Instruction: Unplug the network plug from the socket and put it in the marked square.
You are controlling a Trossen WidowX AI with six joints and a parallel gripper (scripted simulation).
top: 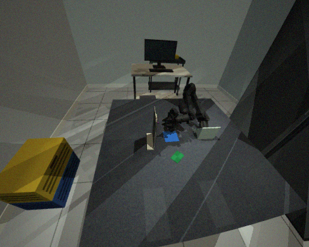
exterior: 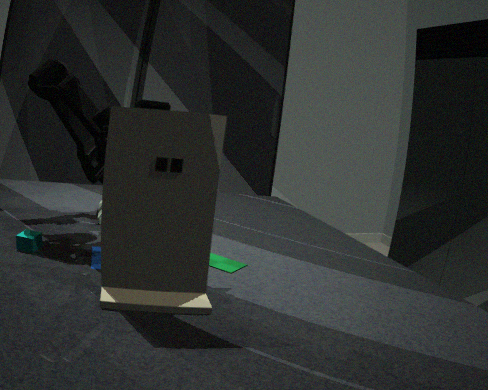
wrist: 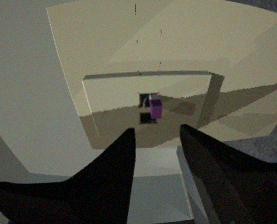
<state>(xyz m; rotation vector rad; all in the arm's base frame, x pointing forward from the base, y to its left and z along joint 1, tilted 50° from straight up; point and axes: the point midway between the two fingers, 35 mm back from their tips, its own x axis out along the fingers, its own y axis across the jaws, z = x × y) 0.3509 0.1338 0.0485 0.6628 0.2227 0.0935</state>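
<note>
The purple-and-white plug is 40 mm ahead of my gripper tip. The rest, counted from my gripper tip: upright panel: 60 mm ahead, 80 mm below; then teal cube: 120 mm behind, 250 mm to the right, 190 mm below.
</note>
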